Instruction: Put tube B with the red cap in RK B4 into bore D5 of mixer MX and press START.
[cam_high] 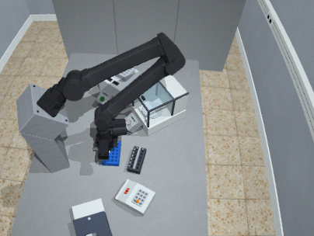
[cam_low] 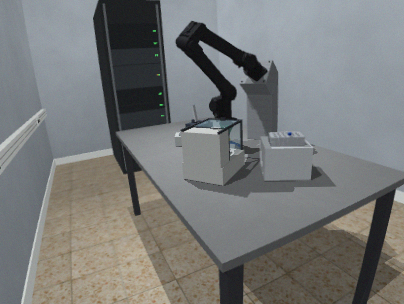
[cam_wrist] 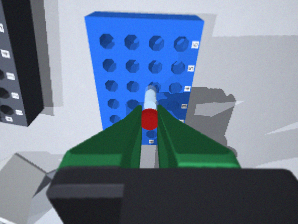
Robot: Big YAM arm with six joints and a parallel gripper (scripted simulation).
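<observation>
Right now my hand is 40 mm above the yellow-capped tube, 10 mm to the right of it and 10 mm past it. From my hand the other things lie so: black magnet block: 140 mm ahead, 50 mm below, 30 mm to the left; blue tube rack RK: 60 mm below, 10 mm to the left; dry block: 210 mm ahead, 150 mm to the right, 40 mm below.
</observation>
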